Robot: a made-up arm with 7 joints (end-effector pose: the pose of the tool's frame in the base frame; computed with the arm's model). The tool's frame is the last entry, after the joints. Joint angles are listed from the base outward.
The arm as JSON. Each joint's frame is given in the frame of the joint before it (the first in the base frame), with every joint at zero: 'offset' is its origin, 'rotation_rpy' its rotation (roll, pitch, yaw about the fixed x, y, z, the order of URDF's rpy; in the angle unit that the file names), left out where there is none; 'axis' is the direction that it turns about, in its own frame. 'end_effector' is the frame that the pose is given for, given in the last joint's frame.
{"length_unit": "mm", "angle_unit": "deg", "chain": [
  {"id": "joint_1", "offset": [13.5, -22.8, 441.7], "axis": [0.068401, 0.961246, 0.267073]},
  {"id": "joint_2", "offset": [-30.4, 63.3, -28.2], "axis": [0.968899, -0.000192, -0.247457]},
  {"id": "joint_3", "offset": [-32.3, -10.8, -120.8], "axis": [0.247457, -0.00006, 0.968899]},
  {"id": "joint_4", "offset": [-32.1, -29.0, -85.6], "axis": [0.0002, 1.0, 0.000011]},
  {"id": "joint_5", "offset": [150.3, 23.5, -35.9], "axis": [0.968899, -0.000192, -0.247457]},
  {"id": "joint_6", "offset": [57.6, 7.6, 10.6], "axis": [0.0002, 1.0, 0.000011]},
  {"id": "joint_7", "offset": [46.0, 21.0, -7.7], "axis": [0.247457, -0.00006, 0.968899]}
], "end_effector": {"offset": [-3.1, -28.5, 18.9], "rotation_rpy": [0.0, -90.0, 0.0]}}
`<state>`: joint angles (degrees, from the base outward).
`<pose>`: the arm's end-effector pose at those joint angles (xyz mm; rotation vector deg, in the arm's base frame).
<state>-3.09 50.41 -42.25 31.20 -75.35 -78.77 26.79</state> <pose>109.6 222.0 136.3 31.97 -115.22 35.52</pose>
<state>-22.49 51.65 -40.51 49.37 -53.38 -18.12 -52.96</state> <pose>203.1 265.8 136.8 -35.32 -60.74 -29.52</pose>
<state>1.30 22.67 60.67 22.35 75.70 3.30 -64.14</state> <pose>65.6 286.7 195.0 15.90 -6.68 -27.19</pose>
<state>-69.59 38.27 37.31 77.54 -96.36 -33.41 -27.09</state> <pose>369.5 274.2 243.3 -16.93 -134.46 116.66</pose>
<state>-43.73 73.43 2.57 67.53 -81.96 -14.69 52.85</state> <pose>233.2 461.0 382.5 74.95 -80.60 101.43</pose>
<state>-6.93 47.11 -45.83 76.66 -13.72 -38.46 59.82</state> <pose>50.3 298.7 36.8 73.39 -63.65 -41.78</pose>
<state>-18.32 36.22 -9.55 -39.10 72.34 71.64 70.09</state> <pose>186.8 50.4 364.9 -154.70 75.41 -15.43</pose>
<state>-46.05 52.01 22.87 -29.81 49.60 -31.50 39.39</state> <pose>204.7 40.8 472.3 -68.45 101.46 32.03</pose>
